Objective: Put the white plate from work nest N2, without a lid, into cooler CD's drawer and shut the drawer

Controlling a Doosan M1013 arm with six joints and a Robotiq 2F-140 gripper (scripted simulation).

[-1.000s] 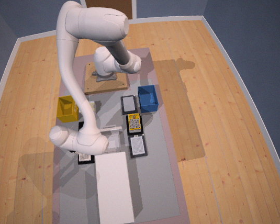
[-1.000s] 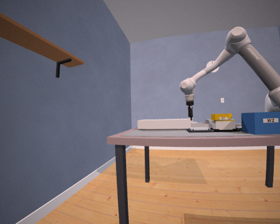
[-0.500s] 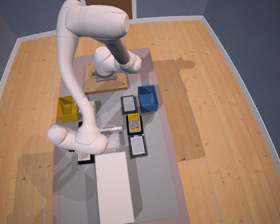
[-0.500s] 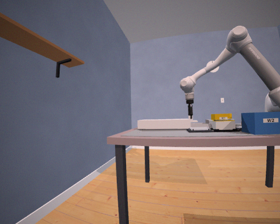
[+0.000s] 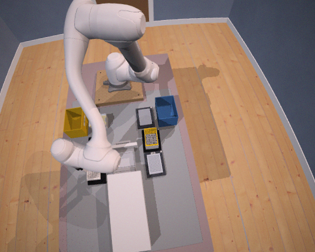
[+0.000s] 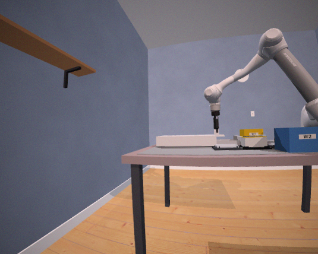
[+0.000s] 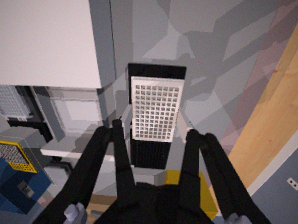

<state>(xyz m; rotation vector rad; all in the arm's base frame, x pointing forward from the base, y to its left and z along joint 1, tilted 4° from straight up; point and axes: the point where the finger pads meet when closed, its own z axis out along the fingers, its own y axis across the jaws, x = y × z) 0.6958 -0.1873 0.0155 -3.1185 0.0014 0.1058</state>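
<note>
Now: the drawer 2 cm behind my hand, 19 cm to the left of it and 6 cm below it. Also, from my hand: black plate (17 cm behind, 7 cm below); white plate (2 cm below); black nest N2 (8 cm below).
</note>
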